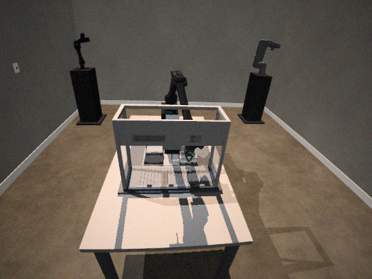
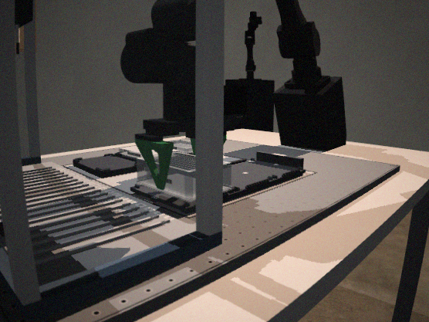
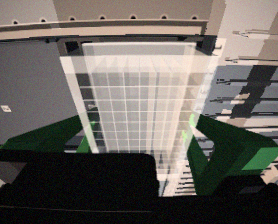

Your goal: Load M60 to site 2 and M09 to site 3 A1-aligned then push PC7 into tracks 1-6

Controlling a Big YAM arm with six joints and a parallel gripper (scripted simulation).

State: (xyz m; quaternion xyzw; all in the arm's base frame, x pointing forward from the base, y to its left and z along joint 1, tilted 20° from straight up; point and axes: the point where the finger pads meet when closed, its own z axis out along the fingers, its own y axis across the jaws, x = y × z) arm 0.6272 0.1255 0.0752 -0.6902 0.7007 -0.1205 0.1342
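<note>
My hand is right at the deep-well block M09. From my hand the other things lie so: carrier PC7: 100 mm behind, 10 mm below; nest S3: 260 mm to the right, 20 mm below, 10 mm behind; grey frame post: 220 mm above, 150 mm to the left, 90 mm ahead.
</note>
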